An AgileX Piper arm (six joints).
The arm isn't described. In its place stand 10 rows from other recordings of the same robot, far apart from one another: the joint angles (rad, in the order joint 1, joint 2, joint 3, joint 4, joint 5, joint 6), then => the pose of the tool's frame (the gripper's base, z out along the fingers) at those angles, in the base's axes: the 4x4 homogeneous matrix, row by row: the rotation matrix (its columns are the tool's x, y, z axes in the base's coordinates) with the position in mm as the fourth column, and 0 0 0 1 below.
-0.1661 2.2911 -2.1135 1.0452 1.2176 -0.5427 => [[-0.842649 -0.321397 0.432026 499.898], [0.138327 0.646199 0.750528 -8.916], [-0.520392 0.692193 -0.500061 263.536], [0 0 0 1]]
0.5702 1.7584 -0.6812 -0.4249 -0.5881 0.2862 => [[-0.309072 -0.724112 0.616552 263.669], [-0.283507 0.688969 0.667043 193.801], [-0.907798 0.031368 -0.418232 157.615], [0 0 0 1]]
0.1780 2.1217 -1.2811 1.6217 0.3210 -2.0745 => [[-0.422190 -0.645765 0.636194 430.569], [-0.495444 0.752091 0.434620 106.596], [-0.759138 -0.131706 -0.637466 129.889], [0 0 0 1]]
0.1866 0.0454 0.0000 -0.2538 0.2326 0.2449 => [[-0.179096 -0.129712 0.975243 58.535], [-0.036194 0.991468 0.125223 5.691], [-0.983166 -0.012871 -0.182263 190.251], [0 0 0 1]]
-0.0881 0.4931 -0.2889 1.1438 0.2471 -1.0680 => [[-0.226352 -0.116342 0.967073 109.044], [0.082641 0.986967 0.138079 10.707], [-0.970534 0.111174 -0.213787 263.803], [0 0 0 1]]
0.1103 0.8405 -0.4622 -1.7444 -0.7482 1.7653 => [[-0.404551 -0.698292 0.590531 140.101], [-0.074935 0.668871 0.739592 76.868], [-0.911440 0.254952 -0.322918 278.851], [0 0 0 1]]
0.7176 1.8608 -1.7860 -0.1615 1.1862 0.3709 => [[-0.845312 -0.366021 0.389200 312.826], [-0.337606 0.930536 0.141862 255.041], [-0.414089 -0.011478 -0.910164 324.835], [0 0 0 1]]
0.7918 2.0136 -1.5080 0.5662 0.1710 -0.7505 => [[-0.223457 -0.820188 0.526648 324.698], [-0.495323 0.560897 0.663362 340.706], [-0.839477 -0.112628 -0.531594 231.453], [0 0 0 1]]
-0.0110 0.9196 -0.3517 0.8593 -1.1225 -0.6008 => [[0.352102 0.674541 0.648859 151.079], [-0.102215 0.716820 -0.689725 -63.777], [-0.930364 0.176530 0.321342 303.807], [0 0 0 1]]
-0.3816 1.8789 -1.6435 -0.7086 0.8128 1.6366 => [[0.252653 0.890040 0.379466 381.337], [0.746667 0.070073 -0.661497 -199.359], [-0.615349 0.450464 -0.646860 306.248], [0 0 0 1]]
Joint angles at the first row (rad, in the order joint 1, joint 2, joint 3, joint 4, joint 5, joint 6):
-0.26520, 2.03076, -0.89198, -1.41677, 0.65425, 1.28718
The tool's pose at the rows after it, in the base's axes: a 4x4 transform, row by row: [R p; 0 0 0 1], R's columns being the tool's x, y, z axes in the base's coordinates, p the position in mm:
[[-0.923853 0.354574 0.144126 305.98], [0.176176 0.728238 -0.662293 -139.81], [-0.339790 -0.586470 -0.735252 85.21], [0 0 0 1]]
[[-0.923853 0.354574 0.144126 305.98], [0.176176 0.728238 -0.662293 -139.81], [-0.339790 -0.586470 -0.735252 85.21], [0 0 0 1]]
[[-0.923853 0.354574 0.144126 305.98], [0.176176 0.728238 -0.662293 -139.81], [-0.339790 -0.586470 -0.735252 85.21], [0 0 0 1]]
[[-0.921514 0.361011 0.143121 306.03], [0.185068 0.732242 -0.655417 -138.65], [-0.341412 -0.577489 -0.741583 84.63], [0 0 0 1]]
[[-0.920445 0.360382 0.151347 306.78], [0.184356 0.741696 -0.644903 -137.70], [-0.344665 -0.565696 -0.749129 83.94], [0 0 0 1]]
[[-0.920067 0.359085 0.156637 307.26], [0.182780 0.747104 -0.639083 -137.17], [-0.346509 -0.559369 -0.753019 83.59], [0 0 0 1]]
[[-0.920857 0.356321 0.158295 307.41], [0.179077 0.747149 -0.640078 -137.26], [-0.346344 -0.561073 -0.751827 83.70], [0 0 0 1]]
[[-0.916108 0.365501 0.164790 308.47], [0.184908 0.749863 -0.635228 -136.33], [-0.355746 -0.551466 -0.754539 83.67], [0 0 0 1]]
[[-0.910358 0.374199 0.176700 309.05], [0.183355 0.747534 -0.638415 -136.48], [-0.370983 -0.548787 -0.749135 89.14], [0 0 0 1]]
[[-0.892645 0.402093 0.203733 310.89], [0.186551 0.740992 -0.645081 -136.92], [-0.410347 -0.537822 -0.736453 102.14], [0 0 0 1]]
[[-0.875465 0.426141 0.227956 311.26], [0.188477 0.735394 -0.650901 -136.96], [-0.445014 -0.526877 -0.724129 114.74], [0 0 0 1]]
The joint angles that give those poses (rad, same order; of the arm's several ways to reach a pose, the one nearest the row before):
-0.26520, 2.03075, -0.89198, -1.41676, 0.65426, 1.28716
-0.26520, 2.03075, -0.89198, -1.41676, 0.65426, 1.28716
-0.26520, 2.03075, -0.89198, -1.41676, 0.65426, 1.28716
-0.26338, 2.03075, -0.89196, -1.40469, 0.64834, 1.28720
-0.26340, 2.03077, -0.89197, -1.40257, 0.63305, 1.28720
-0.26340, 2.03075, -0.89197, -1.40255, 0.62428, 1.28719
-0.26340, 2.03075, -0.89196, -1.40642, 0.62447, 1.28718
-0.26144, 2.03078, -0.89354, -1.40612, 0.61735, 1.29883
-0.26143, 2.01438, -0.89353, -1.40610, 0.61736, 1.29882
-0.26142, 1.97738, -0.89774, -1.40039, 0.61737, 1.30129
-0.26143, 1.93952, -0.89808, -1.39402, 0.61736, 1.30131

